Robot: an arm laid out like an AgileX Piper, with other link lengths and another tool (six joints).
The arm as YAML. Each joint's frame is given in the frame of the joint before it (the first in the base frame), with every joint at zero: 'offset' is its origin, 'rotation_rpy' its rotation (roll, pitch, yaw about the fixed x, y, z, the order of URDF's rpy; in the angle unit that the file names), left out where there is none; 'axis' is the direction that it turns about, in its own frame. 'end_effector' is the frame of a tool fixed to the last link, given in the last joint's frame.
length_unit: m
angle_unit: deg
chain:
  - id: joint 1
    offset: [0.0, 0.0, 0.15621]
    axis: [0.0, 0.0, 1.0]
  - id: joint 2
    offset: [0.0, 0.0, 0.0]
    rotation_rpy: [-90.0, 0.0, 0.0]
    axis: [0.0, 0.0, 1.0]
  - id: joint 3
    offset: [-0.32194, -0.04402, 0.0]
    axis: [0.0, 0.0, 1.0]
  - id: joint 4
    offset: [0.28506, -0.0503, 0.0]
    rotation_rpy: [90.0, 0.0, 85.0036]
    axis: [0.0, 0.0, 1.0]
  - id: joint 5
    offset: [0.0, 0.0, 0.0]
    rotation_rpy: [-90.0, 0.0, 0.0]
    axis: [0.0, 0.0, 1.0]
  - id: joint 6
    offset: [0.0, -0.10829, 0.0]
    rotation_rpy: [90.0, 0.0, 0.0]
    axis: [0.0, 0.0, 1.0]
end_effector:
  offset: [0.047, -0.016, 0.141]
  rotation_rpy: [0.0, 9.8, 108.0]
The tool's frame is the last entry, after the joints.
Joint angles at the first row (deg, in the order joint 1, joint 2, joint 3, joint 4, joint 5, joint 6):
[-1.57 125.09 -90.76 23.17 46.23 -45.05]
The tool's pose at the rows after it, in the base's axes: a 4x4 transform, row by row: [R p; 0 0 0 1], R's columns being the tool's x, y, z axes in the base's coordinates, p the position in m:
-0.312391 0.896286 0.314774 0.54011; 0.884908 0.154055 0.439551 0.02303; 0.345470 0.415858 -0.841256 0.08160; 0 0 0 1
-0.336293 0.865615 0.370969 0.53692; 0.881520 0.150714 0.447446 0.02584; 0.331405 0.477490 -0.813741 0.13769; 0 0 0 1
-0.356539 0.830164 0.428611 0.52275; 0.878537 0.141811 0.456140 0.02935; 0.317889 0.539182 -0.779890 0.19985; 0 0 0 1
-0.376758 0.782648 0.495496 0.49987; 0.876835 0.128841 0.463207 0.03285; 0.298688 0.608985 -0.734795 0.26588; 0 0 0 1
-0.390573 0.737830 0.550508 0.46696; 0.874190 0.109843 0.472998 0.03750; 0.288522 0.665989 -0.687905 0.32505; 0 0 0 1
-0.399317 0.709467 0.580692 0.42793; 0.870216 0.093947 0.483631 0.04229; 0.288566 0.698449 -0.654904 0.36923; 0 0 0 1
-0.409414 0.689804 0.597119 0.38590; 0.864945 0.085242 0.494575 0.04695; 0.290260 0.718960 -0.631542 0.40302; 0 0 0 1
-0.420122 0.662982 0.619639 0.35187; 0.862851 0.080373 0.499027 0.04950; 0.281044 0.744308 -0.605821 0.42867; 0 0 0 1
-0.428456 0.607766 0.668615 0.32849; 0.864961 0.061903 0.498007 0.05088; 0.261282 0.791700 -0.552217 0.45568; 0 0 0 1
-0.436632 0.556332 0.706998 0.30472; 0.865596 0.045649 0.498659 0.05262; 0.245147 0.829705 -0.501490 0.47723; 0 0 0 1
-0.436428 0.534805 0.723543 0.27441; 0.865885 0.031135 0.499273 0.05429; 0.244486 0.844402 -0.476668 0.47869; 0 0 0 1
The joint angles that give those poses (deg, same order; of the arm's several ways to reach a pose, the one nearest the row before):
[-1.57 120.51 -93.23 23.06 48.28 -44.58]
[-1.57 114.56 -93.70 23.00 50.69 -43.60]
[-1.57 107.41 -93.74 22.89 53.61 -42.04]
[-1.57 99.44 -93.74 22.76 56.41 -40.20]
[-1.57 91.60 -93.74 22.76 59.67 -37.89]
[-1.57 84.73 -93.76 22.71 63.66 -35.46]
[-1.57 78.47 -93.81 22.72 68.00 -33.32]
[-1.57 73.31 -93.81 22.64 70.77 -31.89]
[-1.57 68.75 -93.87 22.64 70.77 -30.66]
[-1.57 64.47 -93.62 22.75 70.77 -29.61]
[-1.57 58.96 -89.91 22.81 70.77 -28.71]

